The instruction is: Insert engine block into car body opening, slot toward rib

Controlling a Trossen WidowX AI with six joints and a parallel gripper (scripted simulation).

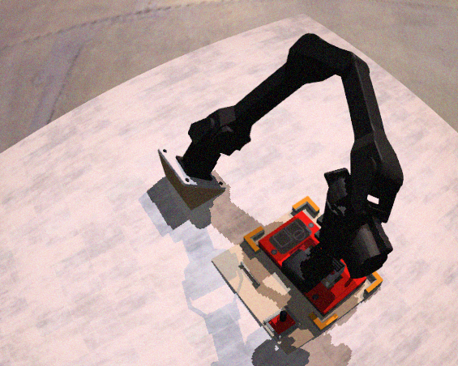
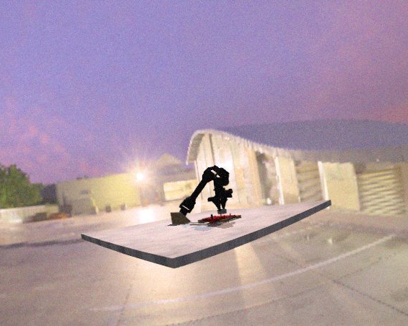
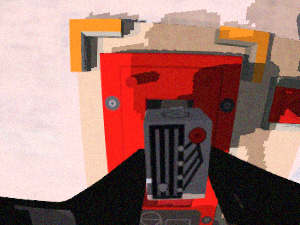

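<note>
Right now my gripper tip is 1 cm above the grey engine block.
</note>
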